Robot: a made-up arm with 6 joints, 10 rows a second.
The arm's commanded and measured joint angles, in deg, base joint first. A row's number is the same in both.
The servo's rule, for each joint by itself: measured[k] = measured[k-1] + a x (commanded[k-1-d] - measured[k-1]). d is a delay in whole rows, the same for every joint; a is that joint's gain. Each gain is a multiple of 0.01, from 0.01 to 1. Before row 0 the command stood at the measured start. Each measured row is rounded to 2 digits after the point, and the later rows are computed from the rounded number. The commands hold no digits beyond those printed.
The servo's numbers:
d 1
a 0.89 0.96 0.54 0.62 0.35 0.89
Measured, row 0:
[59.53 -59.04 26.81 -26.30 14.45 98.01]
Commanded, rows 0 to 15:
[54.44 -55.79 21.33 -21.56 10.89 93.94]
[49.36 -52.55 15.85 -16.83 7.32 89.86]
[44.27 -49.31 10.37 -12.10 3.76 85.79]
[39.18 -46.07 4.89 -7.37 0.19 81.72]
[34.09 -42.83 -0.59 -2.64 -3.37 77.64]
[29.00 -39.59 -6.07 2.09 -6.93 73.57]
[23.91 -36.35 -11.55 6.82 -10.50 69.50]
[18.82 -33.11 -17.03 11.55 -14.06 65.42]
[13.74 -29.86 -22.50 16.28 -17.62 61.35]
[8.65 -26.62 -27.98 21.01 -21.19 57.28]
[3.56 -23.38 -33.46 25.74 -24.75 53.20]
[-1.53 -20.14 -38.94 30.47 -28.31 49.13]
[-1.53 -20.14 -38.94 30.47 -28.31 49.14]
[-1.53 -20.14 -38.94 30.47 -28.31 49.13]
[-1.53 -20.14 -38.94 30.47 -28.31 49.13]
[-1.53 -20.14 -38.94 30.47 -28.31 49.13]
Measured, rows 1 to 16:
[59.53 -59.04 26.81 -26.30 14.45 98.01]
[55.00 -55.92 23.85 -23.36 13.20 94.39]
[49.98 -52.68 19.53 -19.31 11.14 90.36]
[44.90 -49.44 14.58 -14.84 8.56 86.29]
[39.81 -46.20 9.35 -10.21 5.63 82.22]
[34.72 -42.96 3.98 -5.52 2.48 78.14]
[29.63 -39.72 -1.45 -0.80 -0.81 74.07]
[24.54 -36.48 -6.90 3.92 -4.20 70.00]
[19.45 -33.24 -12.37 8.65 -7.65 65.92]
[14.37 -30.00 -17.84 13.38 -11.14 61.85]
[9.28 -26.76 -23.32 18.11 -14.66 57.78]
[4.19 -23.52 -28.80 22.84 -18.19 53.70]
[-0.90 -20.28 -34.28 27.57 -21.73 49.63]
[-1.46 -20.15 -36.80 29.37 -24.03 49.19]
[-1.52 -20.14 -37.96 30.05 -25.53 49.14]
[-1.53 -20.14 -38.49 30.31 -26.50 49.13]

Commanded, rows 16 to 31:
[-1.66 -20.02 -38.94 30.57 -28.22 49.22]
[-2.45 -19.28 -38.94 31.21 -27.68 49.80]
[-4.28 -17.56 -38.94 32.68 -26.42 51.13]
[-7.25 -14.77 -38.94 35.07 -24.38 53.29]
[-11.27 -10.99 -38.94 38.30 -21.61 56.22]
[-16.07 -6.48 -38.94 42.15 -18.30 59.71]
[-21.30 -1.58 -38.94 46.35 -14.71 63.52]
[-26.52 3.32 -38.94 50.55 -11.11 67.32]
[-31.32 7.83 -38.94 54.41 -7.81 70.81]
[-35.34 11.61 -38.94 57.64 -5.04 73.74]
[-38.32 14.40 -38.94 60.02 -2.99 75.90]
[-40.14 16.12 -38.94 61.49 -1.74 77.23]
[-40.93 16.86 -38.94 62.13 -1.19 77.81]
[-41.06 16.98 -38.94 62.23 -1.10 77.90]
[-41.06 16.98 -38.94 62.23 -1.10 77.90]
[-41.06 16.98 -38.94 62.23 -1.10 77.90]
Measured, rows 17 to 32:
[-1.53 -20.14 -38.73 30.41 -27.13 49.13]
[-1.65 -20.02 -38.84 30.51 -27.51 49.21]
[-2.36 -19.31 -38.89 30.94 -27.57 49.74]
[-4.07 -17.63 -38.92 32.02 -27.17 50.98]
[-6.90 -14.88 -38.93 33.91 -26.19 53.04]
[-10.79 -11.15 -38.94 36.63 -24.59 55.87]
[-15.49 -6.67 -38.94 40.05 -22.39 59.29]
[-20.66 -1.78 -38.94 43.96 -19.70 63.05]
[-25.88 3.12 -38.94 48.05 -16.69 66.85]
[-30.72 7.64 -38.94 51.99 -13.58 70.37]
[-34.83 11.45 -38.94 55.49 -10.59 73.37]
[-37.94 14.28 -38.94 58.30 -7.93 75.62]
[-39.90 16.05 -38.94 60.28 -5.76 77.05]
[-40.82 16.83 -38.94 61.43 -4.16 77.73]
[-41.03 16.97 -38.94 61.93 -3.09 77.88]
[-41.06 16.98 -38.94 62.12 -2.39 77.90]

